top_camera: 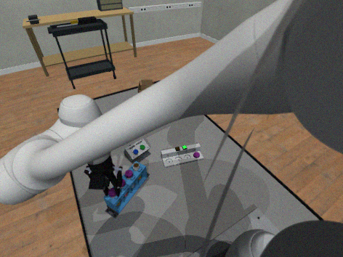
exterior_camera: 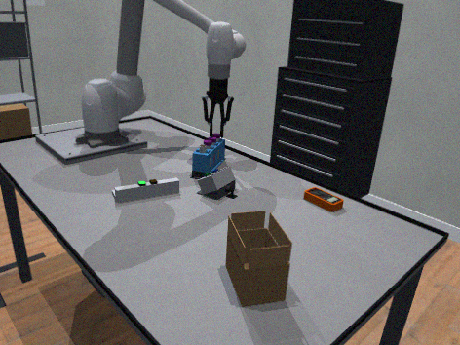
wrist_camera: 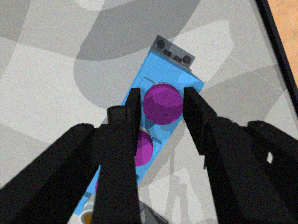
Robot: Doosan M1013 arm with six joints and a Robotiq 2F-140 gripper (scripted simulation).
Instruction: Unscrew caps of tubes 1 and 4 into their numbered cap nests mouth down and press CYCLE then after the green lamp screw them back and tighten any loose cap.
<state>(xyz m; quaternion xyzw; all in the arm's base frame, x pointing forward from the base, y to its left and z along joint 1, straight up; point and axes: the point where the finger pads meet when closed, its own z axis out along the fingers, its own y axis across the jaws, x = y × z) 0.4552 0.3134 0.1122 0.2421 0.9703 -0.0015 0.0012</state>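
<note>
My gripper is now 30 mm above the purple cap. From my hand the other things lie so: grey key housing 230 mm ahead, 190 mm to the right, 90 mm below; green ready key 220 mm ahead, 210 mm to the right, 80 mm below; blue cycle key 210 mm ahead, 170 mm to the right, 80 mm below.
</note>
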